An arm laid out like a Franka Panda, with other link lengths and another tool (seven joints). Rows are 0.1 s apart.
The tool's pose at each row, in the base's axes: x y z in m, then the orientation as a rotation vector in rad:
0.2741 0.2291 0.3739 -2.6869 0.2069 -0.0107
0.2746 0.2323 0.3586 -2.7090 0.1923 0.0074
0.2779 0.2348 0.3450 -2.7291 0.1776 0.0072
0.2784 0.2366 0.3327 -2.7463 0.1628 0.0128
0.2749 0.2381 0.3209 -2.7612 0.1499 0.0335
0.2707 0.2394 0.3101 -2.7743 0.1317 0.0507
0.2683 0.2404 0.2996 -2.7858 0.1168 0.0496
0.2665 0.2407 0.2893 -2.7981 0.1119 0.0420
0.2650 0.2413 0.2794 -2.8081 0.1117 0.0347
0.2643 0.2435 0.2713 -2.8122 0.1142 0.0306
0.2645 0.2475 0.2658 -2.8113 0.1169 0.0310
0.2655 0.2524 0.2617 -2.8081 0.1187 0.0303
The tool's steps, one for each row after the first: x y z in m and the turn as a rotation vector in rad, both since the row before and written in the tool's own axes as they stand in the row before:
0.0004 0.0037 0.0152 -0.0220 -0.0137 -0.0086
0.0034 0.0029 0.0135 -0.0192 -0.0009 -0.0112
0.0007 0.0032 0.0120 -0.0167 -0.0051 -0.0103
-0.0033 0.0035 0.0114 -0.0153 -0.0154 -0.0067
-0.0038 0.0032 0.0105 -0.0133 -0.0137 -0.0107
-0.0019 0.0030 0.0102 -0.0110 -0.0005 -0.0107
-0.0013 0.0034 0.0098 -0.0118 0.0052 -0.0045
-0.0011 0.0029 0.0096 -0.0097 0.0055 -0.0012
-0.0006 0.0006 0.0084 -0.0040 0.0033 0.0012
0.0001 -0.0020 0.0065 0.0008 0.0000 0.0019
0.0008 -0.0034 0.0055 0.0032 0.0006 0.0012

